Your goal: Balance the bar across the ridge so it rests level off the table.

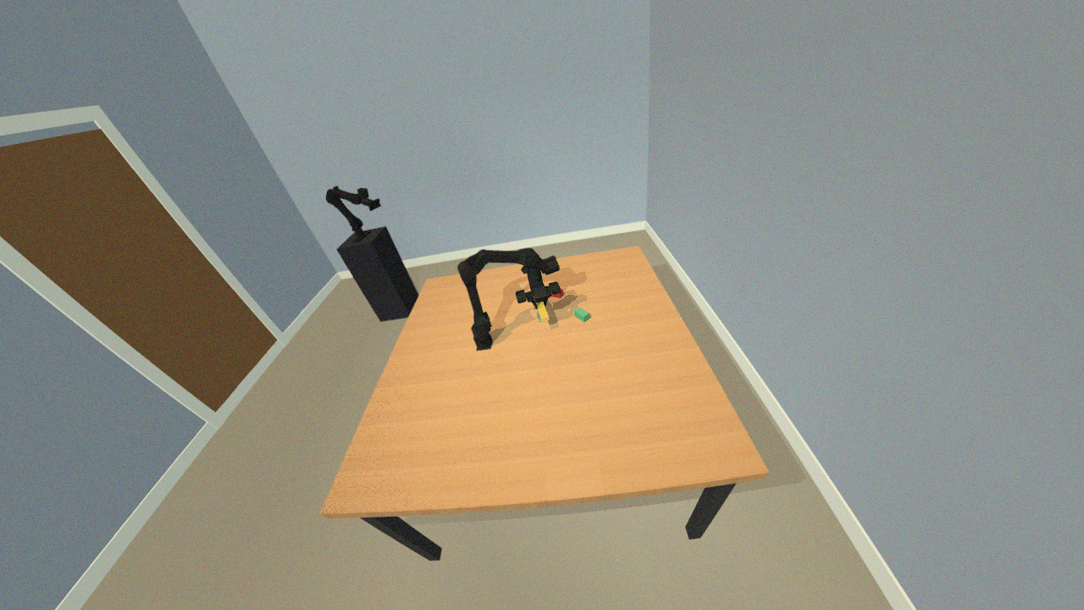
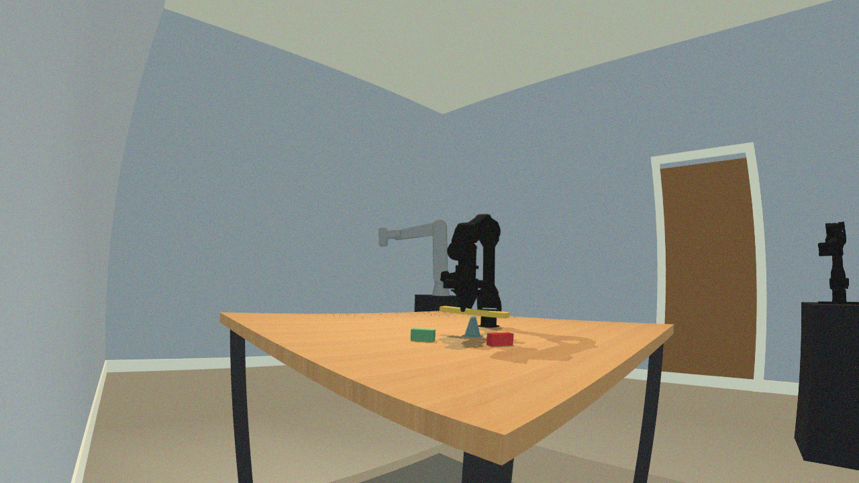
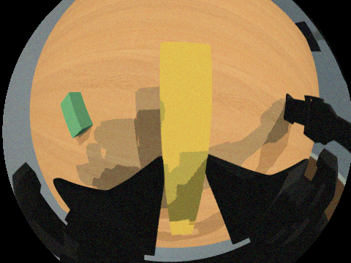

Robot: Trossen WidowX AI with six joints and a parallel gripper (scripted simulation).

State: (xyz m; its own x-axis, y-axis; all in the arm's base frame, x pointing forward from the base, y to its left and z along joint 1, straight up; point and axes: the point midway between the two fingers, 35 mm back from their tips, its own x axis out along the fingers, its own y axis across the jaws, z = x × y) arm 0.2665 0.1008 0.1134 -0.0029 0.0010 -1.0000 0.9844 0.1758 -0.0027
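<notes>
My gripper tip is now 3 cm to the right of the yellow bar and 1 cm past it. Also, from my gripper tip: red block: 18 cm to the left, 7 cm ahead, 6 cm below; green block: 17 cm ahead, 6 cm below, 1 cm to the right.
</notes>
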